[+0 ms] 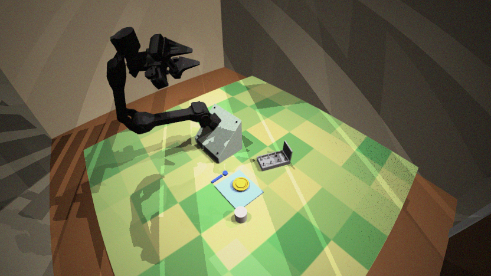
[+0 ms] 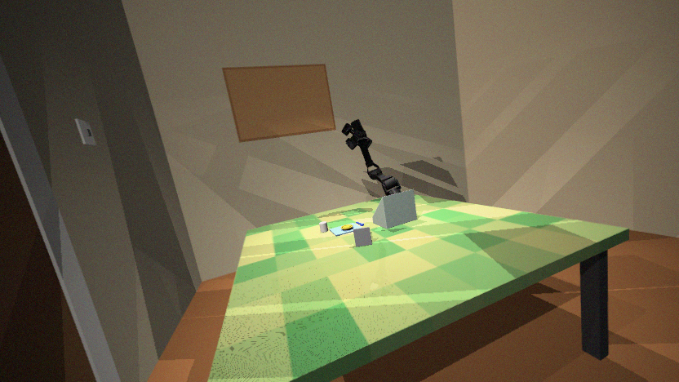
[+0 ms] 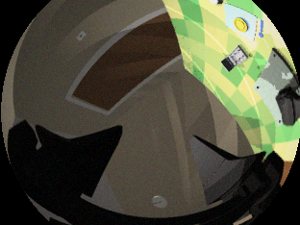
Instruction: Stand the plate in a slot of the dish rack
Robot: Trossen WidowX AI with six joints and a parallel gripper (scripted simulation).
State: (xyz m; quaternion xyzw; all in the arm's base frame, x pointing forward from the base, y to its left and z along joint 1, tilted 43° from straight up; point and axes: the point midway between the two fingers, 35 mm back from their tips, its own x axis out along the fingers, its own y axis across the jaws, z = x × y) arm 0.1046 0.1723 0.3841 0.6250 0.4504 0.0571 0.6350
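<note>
Right now the yellow plate is 480 mm below my gripper tip, 130 mm ahead of it and 50 mm to the left of it. Also, from my gripper tip: light blue mat 500 mm below, 130 mm ahead, 30 mm to the left; then blue spoon 490 mm below, 40 mm ahead, 10 mm to the left; then cup 470 mm below, 240 mm ahead, 30 mm to the right.
</note>
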